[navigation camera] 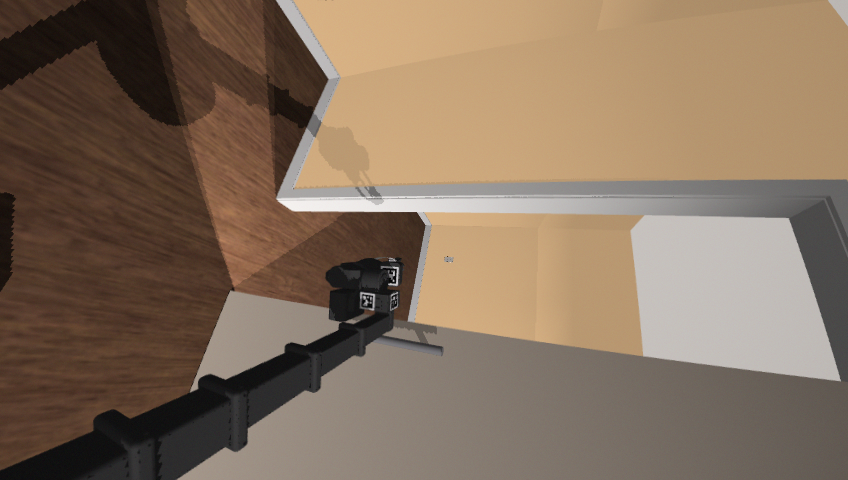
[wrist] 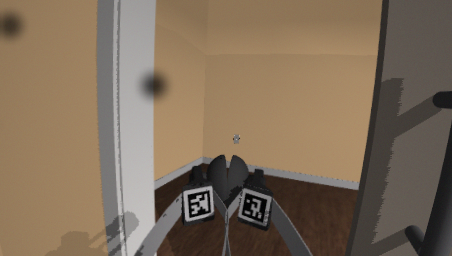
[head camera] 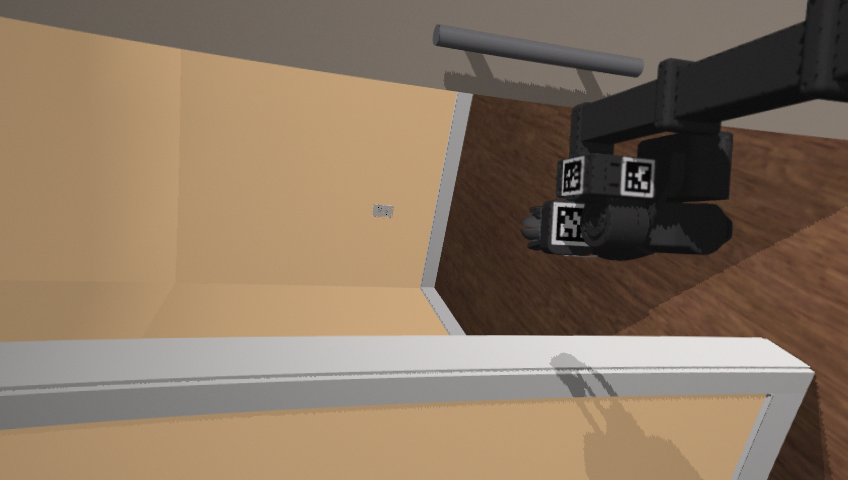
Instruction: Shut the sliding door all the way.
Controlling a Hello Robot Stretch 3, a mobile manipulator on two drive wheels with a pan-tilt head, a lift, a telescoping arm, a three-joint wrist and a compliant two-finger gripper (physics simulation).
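Places are measured from the robot's base along level axes (x left, y back, z up), in centimetres.
Pixels of known places: gripper, fingertip midpoint: (wrist: pixel 228 172) (head camera: pixel 529 227).
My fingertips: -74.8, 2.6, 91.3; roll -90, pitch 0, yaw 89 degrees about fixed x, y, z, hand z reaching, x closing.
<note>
Behind a point stands the place of what it marks, as x, y, z.
The sliding door (head camera: pixel 267 35) @(-83.0, 24.7, 125.0) (navigation camera: pixel 505 410) @(-77.0, 39.6, 123.4) (wrist: pixel 420 50) @(-82.7, 25.4, 104.5) is a plain grey panel. It stands partly open, with a wide gap between its edge and the white door frame (head camera: pixel 357 359) @(-112.4, -21.9, 104.3) (navigation camera: pixel 535 203) @(-112.5, -21.9, 129.8) (wrist: pixel 137 100) @(-114.4, -21.1, 94.8). Its grey bar handle (head camera: pixel 538 51) @(-75.1, 25.8, 91.1) (navigation camera: pixel 411 346) @(-75.0, 25.9, 95.9) (wrist: pixel 441 215) @(-75.8, 25.0, 86.8) is at the right edge in the wrist view, apart from the fingers. My gripper (head camera: pixel 528 227) @(-74.8, 2.6, 91.3) (navigation camera: pixel 399 267) @(-74.8, 2.6, 91.3) (wrist: pixel 228 172) @(-74.8, 2.6, 91.3) is shut with its fingertips together and nothing between them. It is in front of the gap, between the handle and the frame. Part of the handle is hidden behind the arm in the navigation camera view.
Tan walls (head camera: pixel 297 178) @(-328.5, 31.9, 89.0) (navigation camera: pixel 482 279) @(-325.7, 38.8, 84.8) (wrist: pixel 290 100) @(-310.3, 76.7, 93.3) and a wall outlet (head camera: pixel 382 211) @(-333.8, 17.9, 40.2) (navigation camera: pixel 448 259) @(-333.5, 18.2, 39.6) (wrist: pixel 236 138) @(-333.5, 18.3, 40.8) show through the opening. A tan wall (head camera: pixel 416 446) @(-115.4, -39.3, 91.0) (navigation camera: pixel 565 118) @(-123.5, -59.2, 141.0) (wrist: pixel 45 125) @(-121.9, -55.3, 85.3) adjoins the frame. The wooden floor (head camera: pixel 505 297) @(-256.3, -22.7, 0.0) (navigation camera: pixel 89 208) @(-38.8, -10.8, 0.0) (wrist: pixel 310 215) @(-223.1, 78.6, 0.0) runs through the doorway.
</note>
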